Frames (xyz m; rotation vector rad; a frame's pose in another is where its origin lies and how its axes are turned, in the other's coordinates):
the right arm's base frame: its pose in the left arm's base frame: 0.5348 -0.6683 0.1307 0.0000 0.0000 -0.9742
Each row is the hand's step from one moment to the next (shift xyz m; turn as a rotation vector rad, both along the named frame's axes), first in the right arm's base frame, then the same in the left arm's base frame.
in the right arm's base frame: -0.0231 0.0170 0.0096 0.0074 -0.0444 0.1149
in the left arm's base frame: 0.0011 0.0287 0.0096 -0.0326 -0.0311 0.1149
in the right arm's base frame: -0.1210 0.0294 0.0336 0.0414 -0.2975 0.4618
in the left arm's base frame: -0.0437 0.1166 0.0336 -0.2228 -0.2014 0.4618
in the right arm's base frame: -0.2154 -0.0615 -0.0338 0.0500 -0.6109 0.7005
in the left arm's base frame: -0.1719 0.1436 -0.0338 -0.4773 -0.3846 0.7005
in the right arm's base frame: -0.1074 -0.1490 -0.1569 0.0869 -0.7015 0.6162
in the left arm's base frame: -0.1836 0.0051 -0.1569 -0.5315 -0.4660 0.6162
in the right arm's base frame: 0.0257 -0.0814 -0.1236 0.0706 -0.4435 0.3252
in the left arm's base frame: -0.0529 -0.0670 -0.1236 -0.3272 -0.3076 0.3252
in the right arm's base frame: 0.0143 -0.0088 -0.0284 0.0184 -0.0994 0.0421
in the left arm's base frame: 0.0008 -0.0168 -0.0284 -0.0719 -0.0711 0.0421
